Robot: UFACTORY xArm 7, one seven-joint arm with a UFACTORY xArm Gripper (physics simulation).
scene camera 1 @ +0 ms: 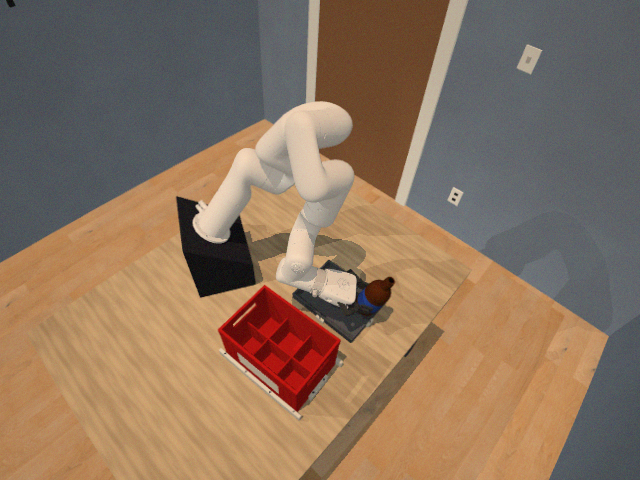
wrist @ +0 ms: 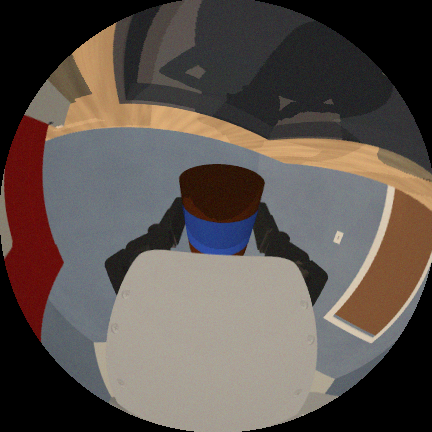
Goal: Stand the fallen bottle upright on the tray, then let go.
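Where they show: gripper, fingertip midpoint: (scene camera 1: 371, 299) (wrist: 219, 210); arm's base, origin of the base link: (scene camera 1: 211, 228).
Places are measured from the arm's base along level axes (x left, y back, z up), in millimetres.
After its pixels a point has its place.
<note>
A brown bottle (scene camera 1: 378, 293) @[y -528, x 195, z 4 mm] (wrist: 220, 192) @[y -472, x 178, z -94 mm] with a blue label is held with its neck up and leaning to the right in the scene view. In the wrist view its round base faces the dark grey tray (scene camera 1: 343, 322) @[y -467, x 143, z -189 mm] (wrist: 225, 50). My gripper (scene camera 1: 366, 308) @[y -507, x 206, z -68 mm] (wrist: 219, 210) @[y -507, x 206, z -68 mm] is shut on the bottle around the label, one black finger on each side. The bottle is over the right part of the tray. The gripper body hides part of the tray in the scene view. Whether the base touches the tray is hidden.
A red crate (scene camera 1: 316, 379) @[y -552, x -75, z -109 mm] (wrist: 27, 225) with several compartments stands in front and left of the tray, with white strips along its base. The black robot base (scene camera 1: 219, 271) @[y -106, x -59, z -71 mm] stands at the back left. The wooden table's (scene camera 1: 170, 377) @[y -230, x -357, z -194 mm] right edge runs beyond the tray.
</note>
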